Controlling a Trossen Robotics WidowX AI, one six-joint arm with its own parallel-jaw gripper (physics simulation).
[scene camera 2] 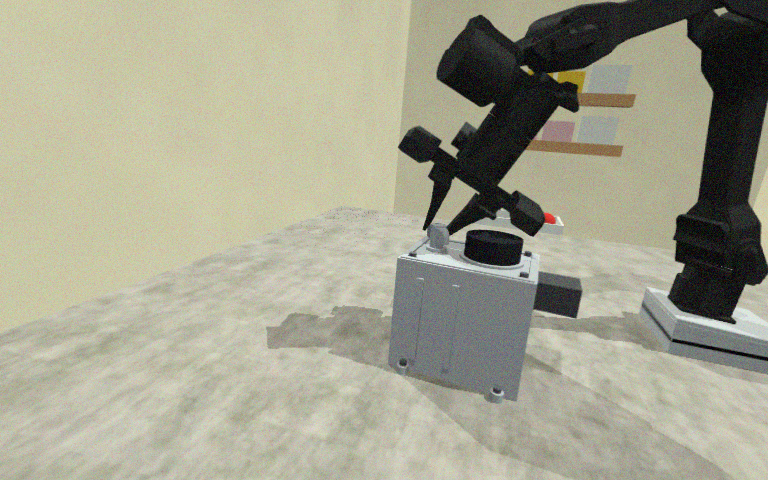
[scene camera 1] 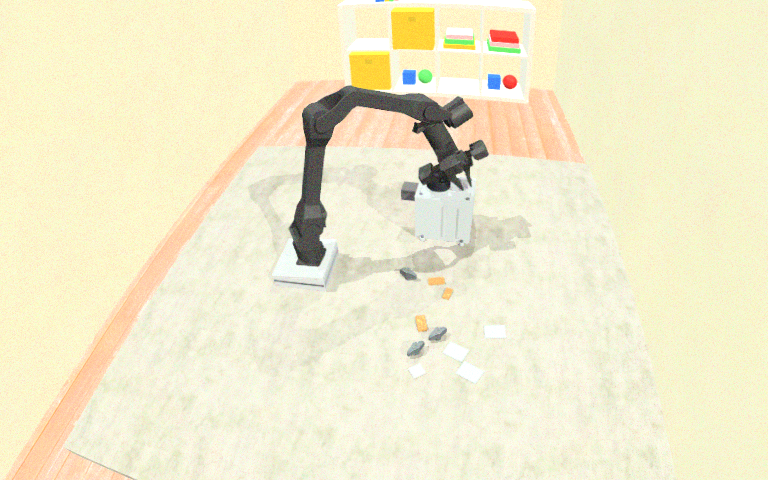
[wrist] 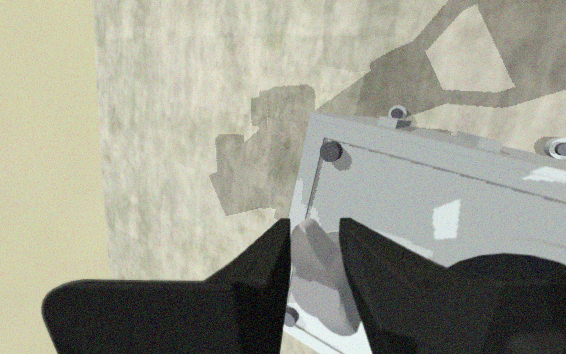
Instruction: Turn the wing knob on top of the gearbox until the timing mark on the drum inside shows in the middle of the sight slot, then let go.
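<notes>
I can see my gripper (scene camera 2: 431, 234), and it is visible to me in scene camera 1 (scene camera 1: 467, 188) and in the wrist view (wrist: 314, 228) as well. There is also a grey wing knob (wrist: 320, 287).
</notes>
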